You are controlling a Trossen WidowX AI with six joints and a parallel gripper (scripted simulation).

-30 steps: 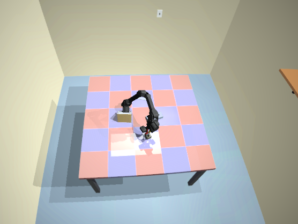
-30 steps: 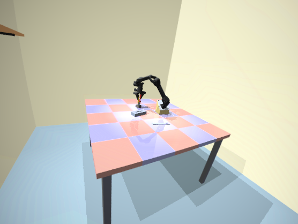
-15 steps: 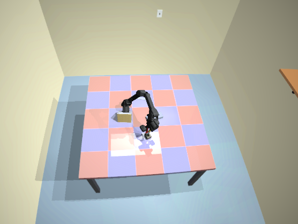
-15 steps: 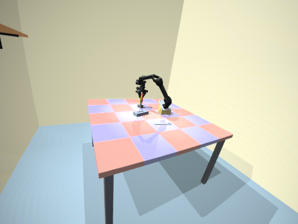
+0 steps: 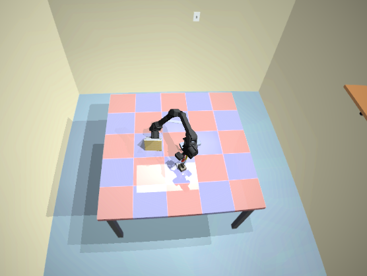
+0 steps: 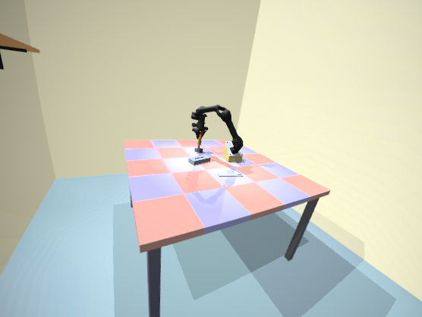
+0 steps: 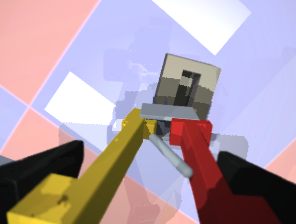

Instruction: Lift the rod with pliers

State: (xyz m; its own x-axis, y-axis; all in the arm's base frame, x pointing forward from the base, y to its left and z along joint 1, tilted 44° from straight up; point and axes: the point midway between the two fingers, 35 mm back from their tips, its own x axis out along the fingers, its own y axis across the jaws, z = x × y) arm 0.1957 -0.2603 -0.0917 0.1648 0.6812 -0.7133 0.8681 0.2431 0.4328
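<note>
My gripper tip is now 19 cm to the right of the grey channel block, 12 cm above it and 9 cm short of it. Also, from my gripper tip: brass rod (19 cm to the left, 13 cm below, 9 cm ahead); then holster (13 cm below, 2 cm to the right, 2 cm behind); then yellow handle (1 cm to the left, 1 cm ahead).
</note>
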